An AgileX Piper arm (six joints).
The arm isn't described. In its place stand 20 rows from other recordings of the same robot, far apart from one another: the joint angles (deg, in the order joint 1, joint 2, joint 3, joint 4, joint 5, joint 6), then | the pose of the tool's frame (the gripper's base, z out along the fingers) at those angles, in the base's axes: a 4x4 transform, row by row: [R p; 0 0 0 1], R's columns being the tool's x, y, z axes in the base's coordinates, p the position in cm.
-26.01 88.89 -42.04 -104.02 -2.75 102.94 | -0.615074 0.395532 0.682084 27.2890; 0.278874 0.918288 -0.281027 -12.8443; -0.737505 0.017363 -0.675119 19.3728; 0 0 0 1
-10.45 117.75 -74.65 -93.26 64.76 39.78 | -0.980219 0.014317 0.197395 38.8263; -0.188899 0.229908 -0.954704 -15.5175; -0.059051 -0.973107 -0.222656 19.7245; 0 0 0 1
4.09 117.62 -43.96 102.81 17.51 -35.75 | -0.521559 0.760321 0.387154 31.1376; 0.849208 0.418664 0.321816 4.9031; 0.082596 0.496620 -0.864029 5.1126; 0 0 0 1
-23.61 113.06 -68.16 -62.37 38.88 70.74 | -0.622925 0.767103 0.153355 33.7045; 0.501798 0.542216 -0.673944 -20.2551; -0.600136 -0.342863 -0.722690 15.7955; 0 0 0 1
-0.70 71.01 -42.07 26.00 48.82 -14.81 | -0.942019 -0.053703 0.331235 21.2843; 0.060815 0.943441 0.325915 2.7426; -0.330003 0.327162 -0.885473 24.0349; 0 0 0 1
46.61 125.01 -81.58 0.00 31.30 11.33 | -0.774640 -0.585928 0.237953 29.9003; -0.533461 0.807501 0.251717 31.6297; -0.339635 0.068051 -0.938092 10.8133; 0 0 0 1
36.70 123.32 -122.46 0.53 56.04 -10.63 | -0.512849 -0.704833 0.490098 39.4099; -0.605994 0.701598 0.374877 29.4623; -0.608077 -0.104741 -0.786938 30.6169; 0 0 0 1
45.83 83.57 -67.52 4.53 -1.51 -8.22 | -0.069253 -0.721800 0.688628 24.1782; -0.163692 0.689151 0.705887 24.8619; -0.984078 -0.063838 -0.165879 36.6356; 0 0 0 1
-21.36 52.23 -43.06 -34.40 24.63 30.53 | -0.405133 0.543369 0.735267 16.8647; 0.133514 0.830763 -0.540376 -8.8963; -0.904456 -0.120756 -0.409117 33.6331; 0 0 0 1
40.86 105.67 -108.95 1.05 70.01 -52.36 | 0.110233 -0.931408 0.346884 30.2651; -0.946423 0.008220 0.322826 26.3867; -0.303534 -0.363885 -0.880599 36.2192; 0 0 0 1
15.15 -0.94 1.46 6.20 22.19 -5.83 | -0.291353 -0.299096 0.908655 4.9166; -0.080440 0.954161 0.288283 1.7158; -0.953228 0.010900 -0.302057 17.0979; 0 0 0 1
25.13 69.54 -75.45 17.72 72.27 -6.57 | -0.778698 -0.549366 0.303029 19.0110; -0.383942 0.799256 0.462361 11.8315; -0.496204 0.243694 -0.833304 39.4285; 0 0 0 1
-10.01 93.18 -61.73 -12.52 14.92 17.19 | -0.624939 0.271406 0.731977 35.0729; 0.200071 0.961988 -0.185876 -6.7064; -0.754601 0.030286 -0.655485 25.1156; 0 0 0 1
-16.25 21.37 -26.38 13.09 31.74 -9.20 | -0.338896 0.182947 0.922865 7.8414; 0.134616 0.980248 -0.144889 -1.1562; -0.931143 0.075130 -0.356830 29.4614; 0 0 0 1
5.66 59.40 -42.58 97.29 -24.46 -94.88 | -0.242725 0.318306 0.916388 22.2130; 0.025810 0.946421 -0.321901 -1.5543; -0.969752 -0.054481 -0.237935 33.4220; 0 0 0 1
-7.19 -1.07 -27.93 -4.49 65.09 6.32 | -0.495561 0.224118 0.839160 -1.0425; 0.140097 0.974111 -0.177427 -0.5197; -0.857200 0.029638 -0.514130 26.7981; 0 0 0 1
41.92 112.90 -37.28 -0.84 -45.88 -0.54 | -0.298163 -0.681151 0.668679 24.6418; -0.294094 0.732020 0.614537 22.2540; -0.908079 -0.013423 -0.418584 10.0773; 0 0 0 1
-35.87 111.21 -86.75 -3.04 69.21 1.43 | -0.806526 0.591115 -0.009938 30.8581; 0.590715 0.805072 -0.053997 -22.8697; -0.023918 -0.049421 -0.998492 21.8614; 0 0 0 1
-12.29 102.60 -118.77 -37.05 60.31 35.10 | -0.365557 0.724379 0.584502 37.0923; 0.299433 0.686104 -0.663025 -12.9554; -0.881310 -0.067354 -0.467713 45.8656; 0 0 0 1
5.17 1.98 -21.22 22.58 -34.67 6.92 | 0.763854 -0.334654 0.551846 -1.0808; 0.495591 0.851880 -0.169384 -2.0936; -0.413422 0.402875 0.816563 36.8638; 0 0 0 1
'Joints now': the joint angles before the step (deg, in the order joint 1, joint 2, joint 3, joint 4, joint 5, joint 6). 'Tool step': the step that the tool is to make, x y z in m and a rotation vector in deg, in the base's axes. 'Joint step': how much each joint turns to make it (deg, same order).
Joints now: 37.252, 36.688, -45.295, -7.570, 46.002, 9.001
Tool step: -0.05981, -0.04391, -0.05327, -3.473, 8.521, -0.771
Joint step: 0.058, -18.263, 10.339, 2.321, 16.870, -0.450
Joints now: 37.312, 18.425, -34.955, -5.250, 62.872, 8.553
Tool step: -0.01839, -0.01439, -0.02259, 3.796, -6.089, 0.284
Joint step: 0.004, -11.031, 5.916, -0.319, -2.069, -0.381
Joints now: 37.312, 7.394, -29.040, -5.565, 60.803, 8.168
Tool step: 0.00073, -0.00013, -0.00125, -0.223, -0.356, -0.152
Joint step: -0.001, -0.124, 0.365, -0.419, -0.391, -0.001
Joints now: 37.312, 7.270, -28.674, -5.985, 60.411, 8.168
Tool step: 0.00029, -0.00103, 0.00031, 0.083, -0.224, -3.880
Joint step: -3.934, -0.001, 0.000, -0.002, -0.236, -0.059
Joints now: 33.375, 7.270, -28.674, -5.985, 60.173, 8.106
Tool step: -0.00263, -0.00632, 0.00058, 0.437, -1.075, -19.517
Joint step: -19.531, -0.888, -0.002, -0.022, -0.266, 0.003
